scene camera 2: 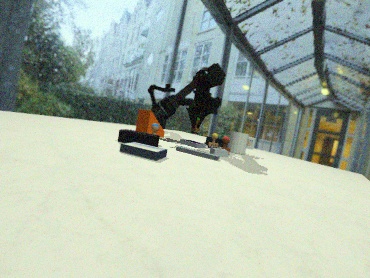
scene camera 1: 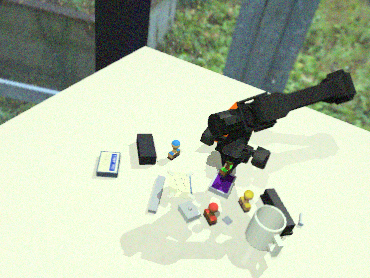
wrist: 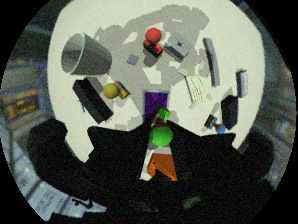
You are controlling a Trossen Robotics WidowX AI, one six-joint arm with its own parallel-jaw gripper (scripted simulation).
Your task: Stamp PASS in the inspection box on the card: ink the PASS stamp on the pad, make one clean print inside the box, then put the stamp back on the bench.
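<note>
My own gripper is in sight, and I find the gripper in scene camera 2 and in the wrist view as well. I can also see a white mug.
</note>
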